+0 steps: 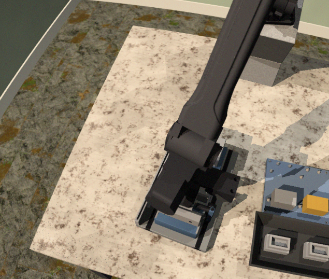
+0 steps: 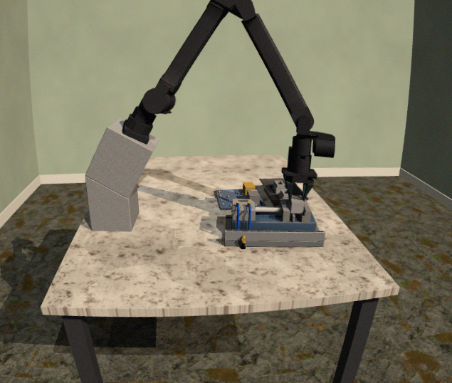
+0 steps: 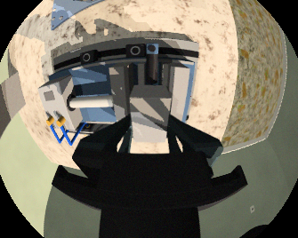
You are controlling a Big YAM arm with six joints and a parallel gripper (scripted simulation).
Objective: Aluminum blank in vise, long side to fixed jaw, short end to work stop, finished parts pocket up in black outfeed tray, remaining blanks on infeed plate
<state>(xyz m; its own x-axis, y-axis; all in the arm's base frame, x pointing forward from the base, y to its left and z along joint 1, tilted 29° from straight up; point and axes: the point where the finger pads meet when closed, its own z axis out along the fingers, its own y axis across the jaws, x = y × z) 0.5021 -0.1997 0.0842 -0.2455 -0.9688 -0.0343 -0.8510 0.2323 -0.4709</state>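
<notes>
Now: the fixed jaw 30 mm ahead of my hand and 40 mm below it. The rest, counted from my hand: hosed end block: 160 mm behind, 50 mm to the left, 40 mm below; infeed plate: 80 mm behind, 320 mm to the left, 110 mm below; dark rail: 90 mm behind, 60 mm to the right, 80 mm below.
</notes>
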